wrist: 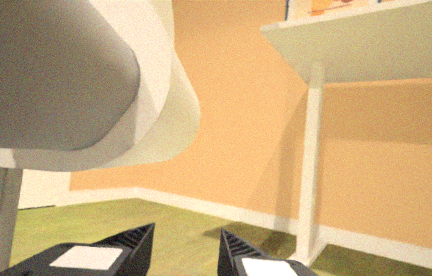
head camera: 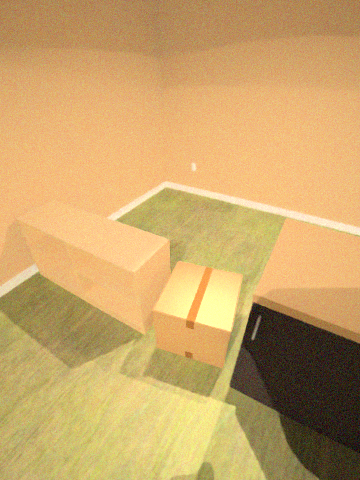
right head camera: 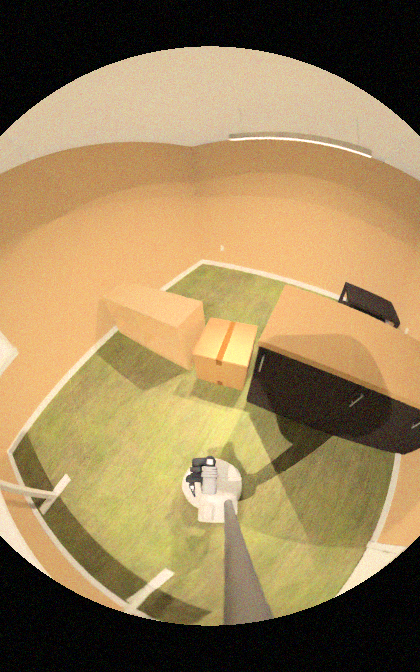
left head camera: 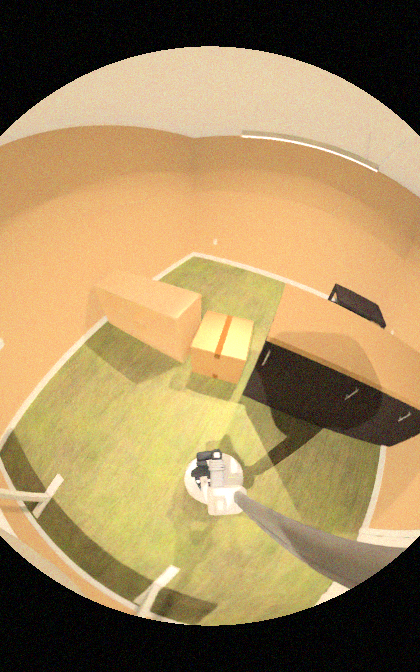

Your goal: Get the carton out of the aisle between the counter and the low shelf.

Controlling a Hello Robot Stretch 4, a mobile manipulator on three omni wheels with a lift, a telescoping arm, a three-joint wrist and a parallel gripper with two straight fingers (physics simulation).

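Frame: origin at the robot's base, x down, y left, z ahead, level; centimetres.
Where they show: gripper, fingertip midpoint: [wrist: 186, 246].
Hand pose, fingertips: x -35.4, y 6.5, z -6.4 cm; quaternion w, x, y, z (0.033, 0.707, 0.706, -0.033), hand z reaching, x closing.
Observation:
After its pixels a point has its place.
The carton [head camera: 220, 305] @(x -37.9, y -22.2, z 102.7 cm) [left head camera: 237, 336] [right head camera: 242, 345], light brown with an orange tape stripe, sits upright on the floor in the aisle. The low shelf [head camera: 100, 240] @(x -58.3, y 55.3, z 138.9 cm) [left head camera: 150, 300] [right head camera: 155, 310], a long tan block, is close on its left. The counter [head camera: 317, 265] @(x -88.3, y -54.2, z 81.6 cm) [left head camera: 315, 325] [right head camera: 305, 325], with a tan top and dark fronts, is close on its right. Whether the carton touches either is unclear. My gripper [wrist: 186, 246] @(x -35.4, y 6.5, z -6.4 cm) is open and empty in the wrist view. In the two side head views it is folded in over my base, well apart from the carton.
A white table [wrist: 350, 55] @(x -89.8, y 58.3, z -108.3 cm) stands beside me, with its leg and foot in the wrist view; its feet [left head camera: 48, 495] [right head camera: 55, 495] also show at lower left. A dark object [left head camera: 357, 302] [right head camera: 370, 302] stands behind the counter. Walls meet behind the aisle.

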